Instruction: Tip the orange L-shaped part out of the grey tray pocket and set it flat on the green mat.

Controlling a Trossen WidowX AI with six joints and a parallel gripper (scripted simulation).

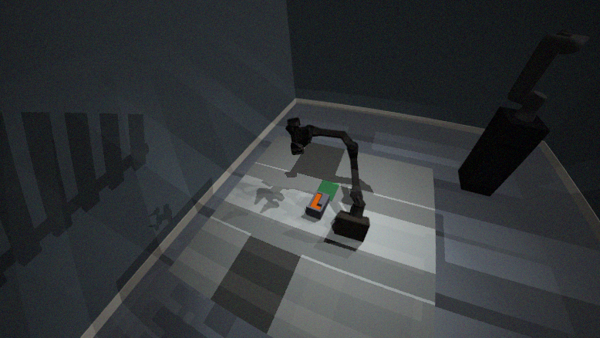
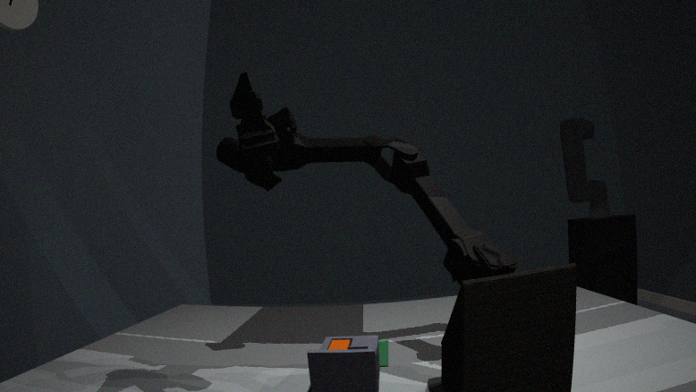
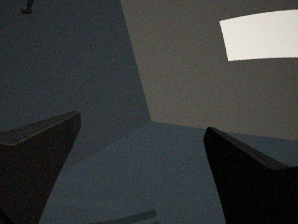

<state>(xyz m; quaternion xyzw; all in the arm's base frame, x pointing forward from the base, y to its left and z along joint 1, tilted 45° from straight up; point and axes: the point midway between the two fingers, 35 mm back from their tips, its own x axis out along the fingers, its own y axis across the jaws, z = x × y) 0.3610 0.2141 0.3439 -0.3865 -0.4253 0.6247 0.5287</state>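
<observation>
Now: gripper tip 450 mm above the orange L-shaped part, 140 mm past it and 40 mm to the right of it. From my gripper tip the other things lie so: green mat (520 mm below, 150 mm behind, 130 mm to the right).
</observation>
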